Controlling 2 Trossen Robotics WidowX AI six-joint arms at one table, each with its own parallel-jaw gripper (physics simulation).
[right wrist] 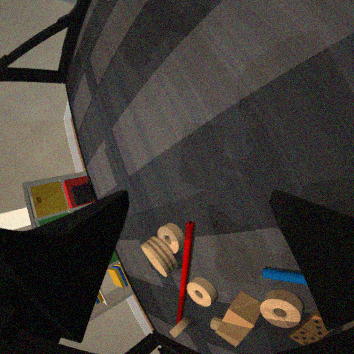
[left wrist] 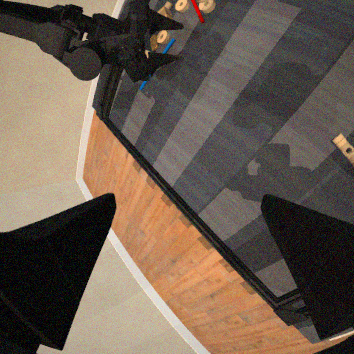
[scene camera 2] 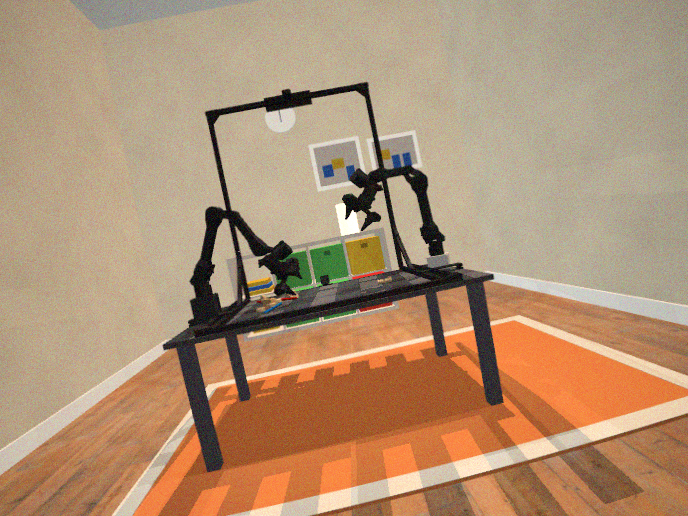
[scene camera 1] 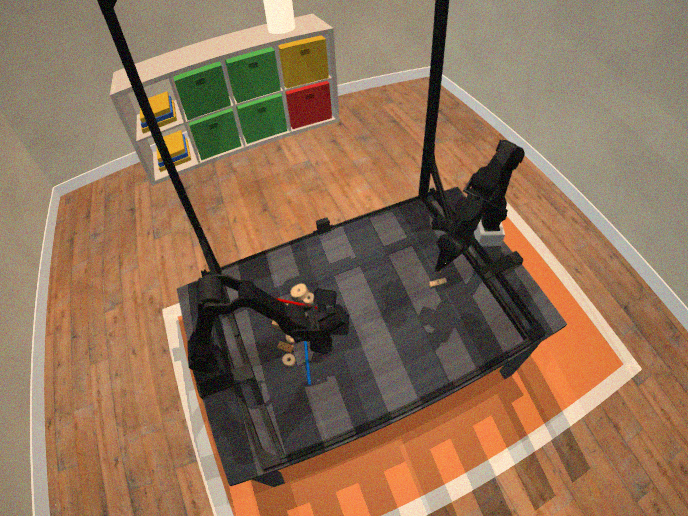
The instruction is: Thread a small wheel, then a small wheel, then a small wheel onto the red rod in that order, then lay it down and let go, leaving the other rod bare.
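Places are measured from the left arm's base along level axes (x left, y down, z back), in millimetres.
Where they show: left gripper, fingertip midpoint: [left wrist: 190, 201] [scene camera 2: 353, 225] [scene camera 1: 440, 268]; right gripper, fingertip midpoint: [right wrist: 201, 197] [left wrist: 179, 42] [scene camera 2: 298, 286]; left arm's base, link origin: [scene camera 2: 437, 254] [scene camera 1: 490, 224]; right arm's base, link origin: [left wrist: 93, 26] [scene camera 2: 204, 296] [scene camera 1: 206, 363].
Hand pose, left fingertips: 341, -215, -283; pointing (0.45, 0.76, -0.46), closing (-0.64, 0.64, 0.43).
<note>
Things, the pixels of their top centre, and the offset from my left fingertips, as dx, dy, dz.
- red rod, top centre: [right wrist: 180, 295] [scene camera 1: 278, 299] -84, +273, -493
- short tan piece, top centre: [right wrist: 171, 334] -87, +243, -565
- single wheel, top centre: [right wrist: 166, 239] [left wrist: 205, 2] -88, +269, -391
- small wheel, top centre: [right wrist: 198, 294] [left wrist: 180, 3] -44, +269, -464
- blue rod, top centre: [scene camera 1: 306, 356] [left wrist: 154, 64] +127, +273, -389
- tan block, top centre: [right wrist: 232, 329] [left wrist: 161, 15] +15, +252, -472
- block with dark holes, top centre: [right wrist: 310, 332] [scene camera 1: 285, 346] [left wrist: 152, 41] +91, +274, -460
- tan strip with holes, top centre: [left wrist: 349, 150] [scene camera 1: 438, 281] -131, +263, +50
The red rod [scene camera 1: 293, 302] [left wrist: 198, 11] [right wrist: 185, 270] lies on the table; no wheel shows around its middle. A short tan piece [right wrist: 179, 327] is at its lower end in the right wrist view; I cannot tell whether it is threaded. Left of the rod there are a stack of wheels [right wrist: 159, 256] and a single wheel [right wrist: 171, 237]; right of it lies a small wheel [right wrist: 202, 291]. The blue rod [scene camera 1: 307, 367] [right wrist: 284, 275] lies bare where visible. My right gripper [scene camera 2: 295, 285] [right wrist: 201, 197] is open above the table, empty. My left gripper [scene camera 2: 355, 223] [left wrist: 190, 201] is open and empty, high up.
A larger wheel [scene camera 1: 288, 359] [right wrist: 281, 309], a tan block [right wrist: 239, 320] and a block with dark holes [right wrist: 309, 330] lie near the rods. A tan strip with holes [scene camera 1: 437, 282] [left wrist: 344, 147] lies below the left gripper in scene camera 1. Black frame posts [scene camera 1: 433, 105] stand at the table's back edge.
</note>
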